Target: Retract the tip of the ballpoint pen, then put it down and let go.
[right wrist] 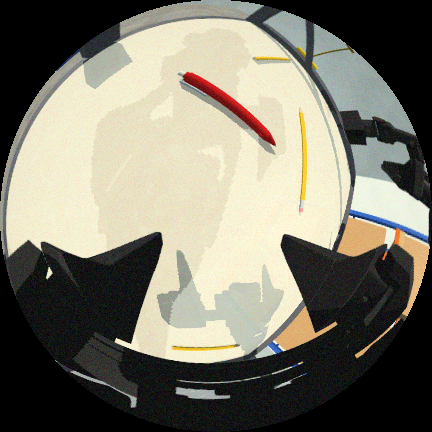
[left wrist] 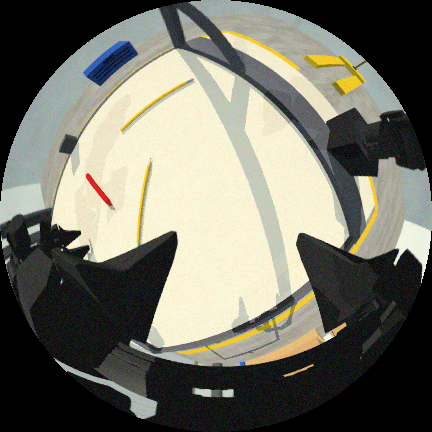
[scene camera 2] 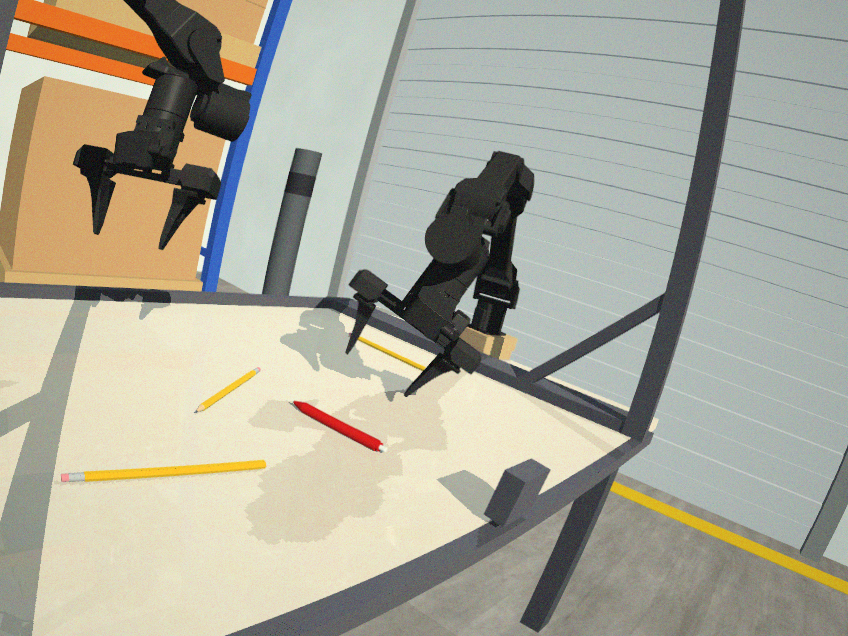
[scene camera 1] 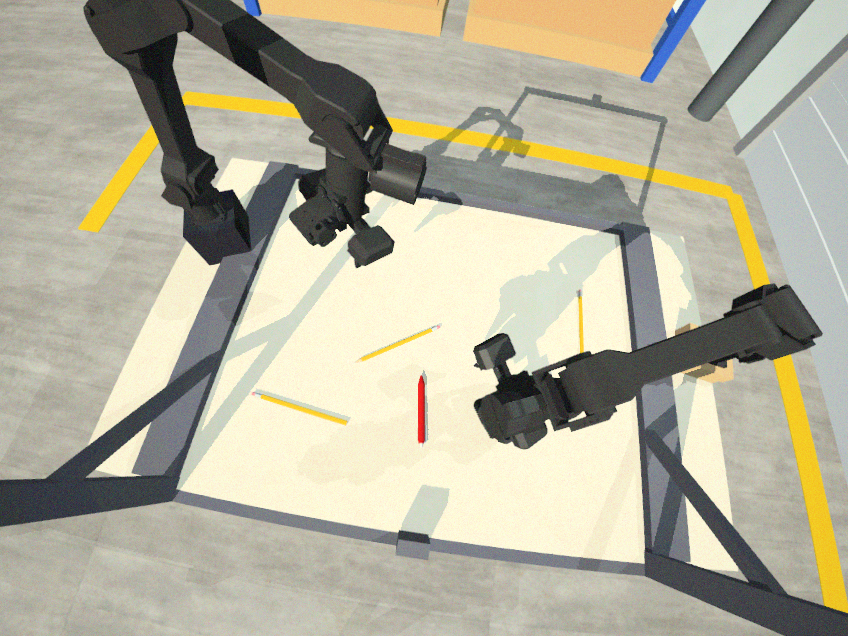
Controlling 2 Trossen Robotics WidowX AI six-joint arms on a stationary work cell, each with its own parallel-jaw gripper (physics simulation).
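Where they show: left gripper, fingertip midpoint: (right wrist: 381, 164) (left wrist: 240, 238) (scene camera 2: 127, 241) (scene camera 1: 343, 248); right gripper, fingertip midpoint: (right wrist: 224, 240) (left wrist: 84, 238) (scene camera 2: 375, 374) (scene camera 1: 485, 386); left arm's base at its link origin: (left wrist: 368, 140) (scene camera 1: 208, 211); right arm's base at its link origin: (scene camera 2: 485, 330).
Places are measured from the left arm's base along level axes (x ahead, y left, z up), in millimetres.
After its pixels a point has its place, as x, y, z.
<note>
A red ballpoint pen (scene camera 1: 421, 409) @(322, -469, -94) (scene camera 2: 339, 426) @(315, -475, -97) (left wrist: 99, 191) @(325, -449, -96) (right wrist: 229, 106) @(328, -472, -98) lies flat on the cream table top (scene camera 1: 479, 492) @(384, -636, -107) (scene camera 2: 171, 547) @(28, -471, -106). Its cone end points to the back in scene camera 1; a small pale stub shows at its other end. Whether the writing tip is out is too small to tell for certain. My right gripper (scene camera 2: 378, 375) @(446, -463, -69) (right wrist: 224, 240) @(446, -463, -69) is open and empty, above the table to the right of the pen in scene camera 1, apart from it. My left gripper (scene camera 2: 128, 243) @(249, -183, 42) (left wrist: 240, 238) @(249, -183, 42) is open and empty, high over the back left of the table.
Three yellow pencils lie around the pen: one (scene camera 1: 399, 342) @(316, -329, -99) (scene camera 2: 228, 390) @(300, -336, -101) behind left, one (scene camera 1: 301, 408) @(108, -410, -100) (scene camera 2: 164, 471) @(97, -407, -101) at the left, one (scene camera 1: 580, 321) @(711, -380, -101) (scene camera 2: 390, 351) @(700, -405, -99) partly under the right arm. A dark block (scene camera 1: 413, 544) @(250, -670, -50) (scene camera 2: 517, 491) @(222, -673, -62) stands at the front edge. Dark beams border the table.
</note>
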